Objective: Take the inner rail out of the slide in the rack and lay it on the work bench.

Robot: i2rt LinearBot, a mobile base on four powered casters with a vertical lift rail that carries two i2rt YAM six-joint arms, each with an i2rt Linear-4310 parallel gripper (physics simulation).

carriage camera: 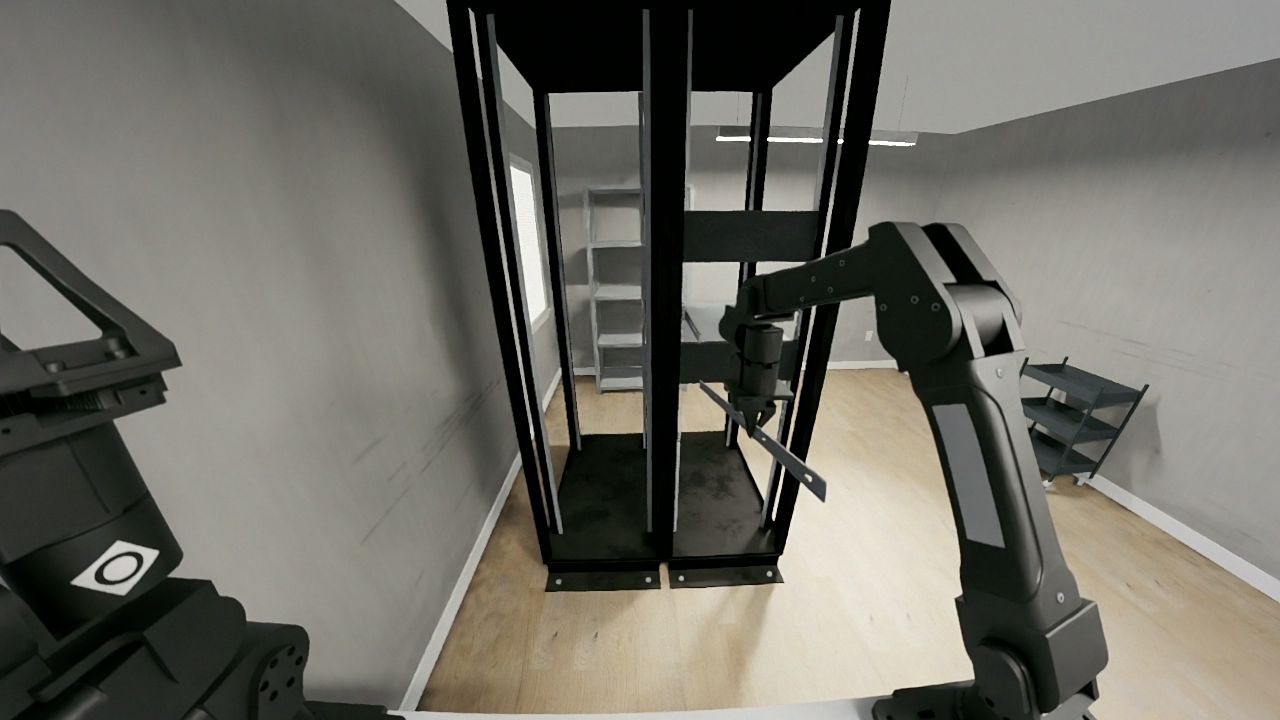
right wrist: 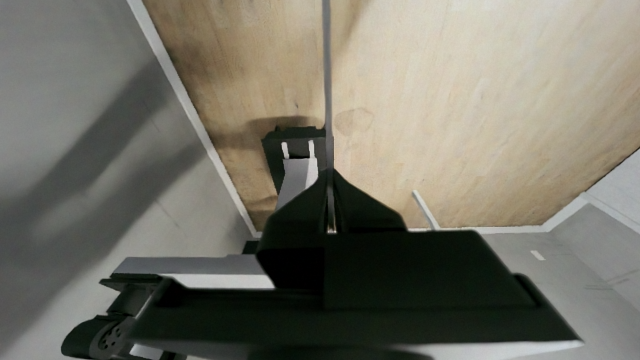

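Seen in the pictures: right gripper, fingertip midpoint: (carriage camera: 750,436) (right wrist: 329,175); left arm's base, link origin: (right wrist: 143,284).
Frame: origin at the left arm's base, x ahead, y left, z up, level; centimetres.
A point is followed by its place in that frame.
The inner rail (carriage camera: 789,461) @(x 25.5, y -51.8, z 11.3 cm) (right wrist: 327,75) @(x 46.7, y -51.8, z 6.0 cm), a thin grey strip with holes near one end, is held in the air, slanting in the carriage view in front of the rack's right bay. My right gripper (carriage camera: 753,428) @(x 39.8, y -51.8, z 5.1 cm) (right wrist: 329,175) @(x 39.8, y -51.8, z 5.1 cm) is shut on it, with the rail edge-on between the fingertips. The black rack (carriage camera: 666,268) @(x 102.5, y -42.1, z 26.7 cm) stands upright ahead. The slide in it is largely hidden and cannot be made out clearly. My left gripper (carriage camera: 89,353) is at the left edge of the carriage view, partly cut off, with its visible finger spread open. The work bench cannot be identified with certainty.
Dark panels (carriage camera: 750,236) @(x 115.3, y -73.2, z 35.9 cm) cross the rack's right bay. A pale surface (carriage camera: 711,315) @(x 156.8, y -70.6, z -4.3 cm) shows partly behind it. A grey shelf unit (carriage camera: 590,268) @(x 292.7, y 6.4, z 3.1 cm) stands at the back, a dark three-tier cart (carriage camera: 1083,380) @(x 166.2, y -333.3, z -54.2 cm) at the right, and a wall (carriage camera: 268,268) @(x 67.5, y 55.0, z 34.6 cm) at the left.
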